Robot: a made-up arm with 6 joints. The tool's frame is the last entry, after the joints.
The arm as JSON. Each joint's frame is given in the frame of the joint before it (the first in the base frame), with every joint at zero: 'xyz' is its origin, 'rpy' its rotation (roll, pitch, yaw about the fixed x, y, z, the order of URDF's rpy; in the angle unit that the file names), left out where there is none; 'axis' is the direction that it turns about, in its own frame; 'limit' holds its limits. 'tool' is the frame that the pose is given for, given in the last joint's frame.
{
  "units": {
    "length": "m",
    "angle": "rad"
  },
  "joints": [
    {
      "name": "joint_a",
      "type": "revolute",
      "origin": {
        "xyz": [
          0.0,
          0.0,
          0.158
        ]
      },
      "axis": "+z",
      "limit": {
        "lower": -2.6,
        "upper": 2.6
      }
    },
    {
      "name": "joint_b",
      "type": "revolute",
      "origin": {
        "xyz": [
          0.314,
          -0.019,
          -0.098
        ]
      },
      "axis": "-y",
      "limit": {
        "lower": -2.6,
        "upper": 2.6
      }
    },
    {
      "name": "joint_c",
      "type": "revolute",
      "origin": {
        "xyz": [
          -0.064,
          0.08,
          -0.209
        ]
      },
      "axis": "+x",
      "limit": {
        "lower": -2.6,
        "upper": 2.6
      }
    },
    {
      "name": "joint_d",
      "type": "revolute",
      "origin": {
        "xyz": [
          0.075,
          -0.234,
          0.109
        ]
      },
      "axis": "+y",
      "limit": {
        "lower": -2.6,
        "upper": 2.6
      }
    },
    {
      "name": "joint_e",
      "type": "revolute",
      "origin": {
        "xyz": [
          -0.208,
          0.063,
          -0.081
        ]
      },
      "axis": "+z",
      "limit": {
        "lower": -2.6,
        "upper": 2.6
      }
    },
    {
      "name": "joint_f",
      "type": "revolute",
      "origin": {
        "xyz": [
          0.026,
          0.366,
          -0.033
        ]
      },
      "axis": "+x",
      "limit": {
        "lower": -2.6,
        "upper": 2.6
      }
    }
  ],
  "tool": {
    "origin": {
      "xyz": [
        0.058,
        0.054,
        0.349
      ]
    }
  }
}
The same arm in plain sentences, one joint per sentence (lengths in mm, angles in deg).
The arm has six revolute joints in a row. What follows holds with every joint at zero, and every direction is one of the base frame's. The first joint sits 158 mm along +z from the base frame's origin and rotates about +z, from -148.97 to 148.97 deg. The second joint sits 314 mm along +x and 19 mm along -y and 98 mm along -z from the first joint and rotates about -y, from -148.97 to 148.97 deg. The third joint sits 64 mm along -x and 80 mm along +y and 209 mm along -z from the second joint and rotates about +x, from -148.97 to 148.97 deg. The fourth joint sits 75 mm along +x and 234 mm along -y and 109 mm along +z from the third joint and rotates about +y, from -148.97 to 148.97 deg. The fifth joint sits 208 mm along -x and 63 mm along +y and 81 mm along -z from the fourth joint and rotates about +z, from -148.97 to 148.97 deg. The sixth joint sits 26 mm along +x and 366 mm along +y and 33 mm along -z from the fifth joint and rotates about +x, from -148.97 to 148.97 deg. The tool frame, which is the frame that the pose is given for, sits 58 mm along +x and 54 mm along +y and 349 mm along +z from the sixth joint; its axes are parallel to the base frame's.
